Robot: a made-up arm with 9 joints. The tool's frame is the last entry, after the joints. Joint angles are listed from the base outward.
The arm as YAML. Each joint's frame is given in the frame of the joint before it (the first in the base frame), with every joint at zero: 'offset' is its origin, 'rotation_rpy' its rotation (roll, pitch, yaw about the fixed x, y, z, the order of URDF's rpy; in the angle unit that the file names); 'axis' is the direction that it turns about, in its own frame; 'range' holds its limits. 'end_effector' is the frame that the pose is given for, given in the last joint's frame.
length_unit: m
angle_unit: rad
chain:
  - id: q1
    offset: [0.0, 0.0, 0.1]
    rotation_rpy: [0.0, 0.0, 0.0]
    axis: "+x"
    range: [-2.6, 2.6]
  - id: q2
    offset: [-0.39, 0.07, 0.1]
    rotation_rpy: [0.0, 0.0, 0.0]
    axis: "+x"
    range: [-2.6, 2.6]
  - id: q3
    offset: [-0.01, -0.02, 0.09]
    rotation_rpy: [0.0, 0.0, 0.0]
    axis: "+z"
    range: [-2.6, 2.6]
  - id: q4
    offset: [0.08, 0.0, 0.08]
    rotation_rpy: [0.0, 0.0, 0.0]
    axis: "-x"
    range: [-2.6, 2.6]
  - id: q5
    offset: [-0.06, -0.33, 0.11]
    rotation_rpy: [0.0, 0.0, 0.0]
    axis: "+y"
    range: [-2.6, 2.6]
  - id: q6
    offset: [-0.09, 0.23, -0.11]
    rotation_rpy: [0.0, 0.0, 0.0]
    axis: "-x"
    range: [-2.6, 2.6]
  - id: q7
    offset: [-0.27, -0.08, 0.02]
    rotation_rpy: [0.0, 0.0, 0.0]
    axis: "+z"
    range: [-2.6, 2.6]
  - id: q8
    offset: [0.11, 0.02, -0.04]
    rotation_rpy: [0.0, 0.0, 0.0]
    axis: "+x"
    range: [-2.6, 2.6]
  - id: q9
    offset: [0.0, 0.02, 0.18]
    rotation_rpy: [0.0, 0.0, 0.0]
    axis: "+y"
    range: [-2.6, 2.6]
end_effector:
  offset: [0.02, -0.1, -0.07]
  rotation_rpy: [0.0, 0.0, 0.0]
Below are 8 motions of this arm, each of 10 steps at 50 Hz.
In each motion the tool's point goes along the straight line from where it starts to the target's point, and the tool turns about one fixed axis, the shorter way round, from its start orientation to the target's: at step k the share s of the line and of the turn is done. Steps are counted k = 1, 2, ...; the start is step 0. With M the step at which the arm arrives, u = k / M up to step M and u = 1 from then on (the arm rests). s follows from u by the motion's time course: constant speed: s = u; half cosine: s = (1 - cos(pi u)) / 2; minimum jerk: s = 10 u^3 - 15 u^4 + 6 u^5.
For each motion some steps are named. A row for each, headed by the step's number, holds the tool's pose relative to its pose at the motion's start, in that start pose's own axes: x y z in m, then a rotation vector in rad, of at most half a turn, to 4 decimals.
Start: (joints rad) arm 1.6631 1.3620 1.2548 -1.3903 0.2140 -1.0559 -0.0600 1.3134 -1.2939
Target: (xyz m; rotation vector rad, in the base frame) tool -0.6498 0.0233 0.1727 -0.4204 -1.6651 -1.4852
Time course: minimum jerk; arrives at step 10
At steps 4, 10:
4: 0.0017 -0.0094 -0.0215 0.0334 0.0356 -0.0294
10: 0.0054 -0.0295 -0.0676 0.1053 0.1122 -0.0928

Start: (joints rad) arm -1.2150 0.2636 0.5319 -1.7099 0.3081 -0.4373 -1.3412 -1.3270 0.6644
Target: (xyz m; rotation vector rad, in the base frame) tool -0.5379 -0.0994 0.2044 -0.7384 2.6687 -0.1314
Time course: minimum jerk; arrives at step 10
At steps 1, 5, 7, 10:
1: -0.0002 -0.0004 -0.0002 -0.0004 0.0018 -0.0001
5: -0.0145 -0.0237 -0.0092 -0.0243 0.1047 -0.0081
7: -0.0244 -0.0397 -0.0154 -0.0407 0.1753 -0.0136
10: -0.0291 -0.0474 -0.0184 -0.0486 0.2095 -0.0162

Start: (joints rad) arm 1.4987 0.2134 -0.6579 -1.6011 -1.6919 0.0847 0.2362 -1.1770 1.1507
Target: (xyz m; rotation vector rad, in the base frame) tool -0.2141 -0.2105 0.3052 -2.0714 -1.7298 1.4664
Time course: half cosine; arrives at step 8
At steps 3, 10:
3: 0.0019 -0.0095 -0.0093 0.0155 -0.0053 0.0510
10: 0.0061 -0.0306 -0.0301 0.0501 -0.0172 0.1651

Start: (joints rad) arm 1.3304 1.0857 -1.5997 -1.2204 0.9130 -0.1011 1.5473 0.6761 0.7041
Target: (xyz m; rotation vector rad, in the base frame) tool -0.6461 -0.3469 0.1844 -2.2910 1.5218 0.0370
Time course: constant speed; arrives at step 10
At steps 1, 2, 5, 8, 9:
1: 0.0027 -0.0008 0.0013 0.0053 -0.0065 -0.0157
2: 0.0054 -0.0016 0.0025 0.0106 -0.0131 -0.0315
5: 0.0134 -0.0039 0.0064 0.0265 -0.0327 -0.0787
8: 0.0215 -0.0062 0.0102 0.0424 -0.0523 -0.1258
9: 0.0242 -0.0070 0.0115 0.0477 -0.0588 -0.1416

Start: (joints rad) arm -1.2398 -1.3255 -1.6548 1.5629 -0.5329 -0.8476 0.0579 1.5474 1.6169
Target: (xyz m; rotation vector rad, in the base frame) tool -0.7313 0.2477 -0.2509 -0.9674 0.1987 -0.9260
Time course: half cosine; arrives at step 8
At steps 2, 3, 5, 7, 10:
2: -0.0003 -0.0011 0.0031 0.0064 0.0121 0.0100
3: -0.0007 -0.0023 0.0065 0.0134 0.0255 0.0211
5: -0.0015 -0.0053 0.0145 0.0300 0.0572 0.0472
7: -0.0021 -0.0073 0.0201 0.0418 0.0796 0.0656
10: -0.0022 -0.0076 0.0209 0.0434 0.0828 0.0682

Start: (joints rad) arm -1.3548 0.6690 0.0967 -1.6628 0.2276 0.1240 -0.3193 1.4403 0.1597
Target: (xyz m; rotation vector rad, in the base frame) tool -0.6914 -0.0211 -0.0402 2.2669 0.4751 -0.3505
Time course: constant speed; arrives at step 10
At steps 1, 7, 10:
1: -0.0006 0.0014 0.0012 0.0044 -0.0006 -0.0104
7: -0.0044 0.0098 0.0087 0.0309 -0.0042 -0.0729
10: -0.0063 0.0140 0.0124 0.0441 -0.0060 -0.1041

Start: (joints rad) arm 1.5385 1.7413 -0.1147 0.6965 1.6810 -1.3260 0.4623 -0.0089 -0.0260
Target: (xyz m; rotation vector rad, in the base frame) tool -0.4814 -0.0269 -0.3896 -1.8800 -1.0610 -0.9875
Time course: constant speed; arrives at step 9
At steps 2, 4, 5, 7, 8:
2: 0.0071 0.0025 0.0091 -0.0155 0.0267 0.0262
4: 0.0141 0.0051 0.0182 -0.0309 0.0533 0.0525
5: 0.0177 0.0064 0.0228 -0.0387 0.0666 0.0656
7: 0.0247 0.0089 0.0319 -0.0541 0.0933 0.0919
8: 0.0283 0.0102 0.0364 -0.0619 0.1066 0.1050

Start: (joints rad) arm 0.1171 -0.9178 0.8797 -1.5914 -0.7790 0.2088 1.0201 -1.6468 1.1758
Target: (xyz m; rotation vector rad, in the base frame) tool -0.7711 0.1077 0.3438 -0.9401 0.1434 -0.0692
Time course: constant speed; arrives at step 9
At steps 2, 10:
2: 0.0013 -0.0027 -0.0012 0.0217 0.0009 -0.0042
10: 0.0061 -0.0123 -0.0053 0.0974 0.0038 -0.0190

